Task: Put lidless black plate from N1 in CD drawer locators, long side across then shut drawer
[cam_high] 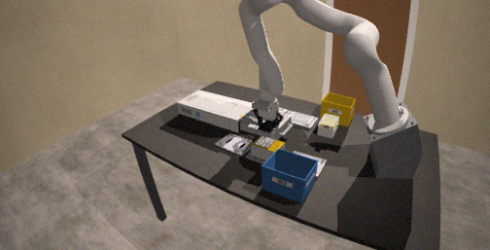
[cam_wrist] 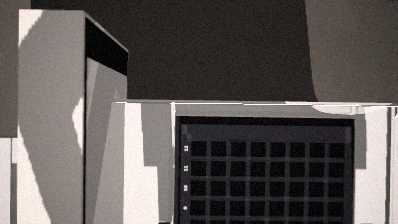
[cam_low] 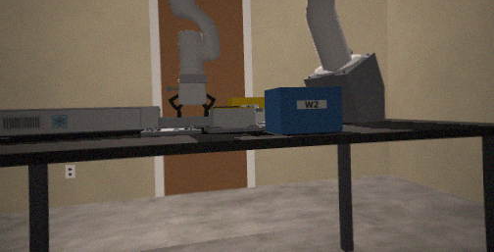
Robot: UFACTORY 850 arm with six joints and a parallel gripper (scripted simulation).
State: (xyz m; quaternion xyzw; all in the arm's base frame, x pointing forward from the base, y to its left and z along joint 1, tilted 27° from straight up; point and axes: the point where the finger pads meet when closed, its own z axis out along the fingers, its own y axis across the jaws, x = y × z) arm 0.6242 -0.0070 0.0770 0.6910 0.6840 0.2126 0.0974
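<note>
Now: hand 1 cm above the black plate. Also, from my hand: drawer (3 cm ahead); then cooler CD (18 cm ahead, 1 cm to the left, 1 cm above); then work nest N1 (7 cm ahead, 19 cm to the left, 3 cm below).
</note>
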